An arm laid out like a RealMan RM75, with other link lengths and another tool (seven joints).
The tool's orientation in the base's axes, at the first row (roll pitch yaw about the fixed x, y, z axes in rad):
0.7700 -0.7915 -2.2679
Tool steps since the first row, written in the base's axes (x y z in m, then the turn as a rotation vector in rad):
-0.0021 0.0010 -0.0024 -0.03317 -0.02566 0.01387
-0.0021 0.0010 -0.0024 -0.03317 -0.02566 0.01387
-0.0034 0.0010 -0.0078 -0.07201 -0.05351 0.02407
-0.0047 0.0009 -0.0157 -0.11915 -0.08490 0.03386
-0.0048 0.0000 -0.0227 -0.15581 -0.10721 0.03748
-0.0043 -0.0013 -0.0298 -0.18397 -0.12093 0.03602
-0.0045 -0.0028 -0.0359 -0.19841 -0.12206 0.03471
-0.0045 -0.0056 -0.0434 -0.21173 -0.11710 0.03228
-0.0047 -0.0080 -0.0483 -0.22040 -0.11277 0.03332
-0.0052 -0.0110 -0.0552 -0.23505 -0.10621 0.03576
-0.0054 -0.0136 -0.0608 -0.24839 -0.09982 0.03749
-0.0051 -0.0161 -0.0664 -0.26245 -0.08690 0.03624
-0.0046 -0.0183 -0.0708 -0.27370 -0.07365 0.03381
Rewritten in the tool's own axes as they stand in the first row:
-0.0013 -0.0031 0.0001 0.03866 -0.01993 -0.00769
-0.0013 -0.0031 0.0001 0.03866 -0.01993 -0.00769
-0.0046 -0.0068 -0.0024 0.07845 -0.04641 -0.01790
-0.0095 -0.0118 -0.0062 0.12359 -0.08001 -0.02958
-0.0140 -0.0153 -0.0105 0.15473 -0.10826 -0.03891
-0.0186 -0.0182 -0.0152 0.17379 -0.13231 -0.04536
-0.0220 -0.0212 -0.0195 0.17998 -0.14540 -0.04399
-0.0258 -0.0247 -0.0257 0.18159 -0.15856 -0.03832
-0.0279 -0.0271 -0.0301 0.18391 -0.16593 -0.03238
-0.0310 -0.0306 -0.0360 0.18872 -0.17799 -0.02263
-0.0335 -0.0333 -0.0410 0.19253 -0.18925 -0.01365
-0.0363 -0.0356 -0.0460 0.19102 -0.20312 -0.00056
-0.0384 -0.0371 -0.0501 0.18723 -0.21515 0.01164

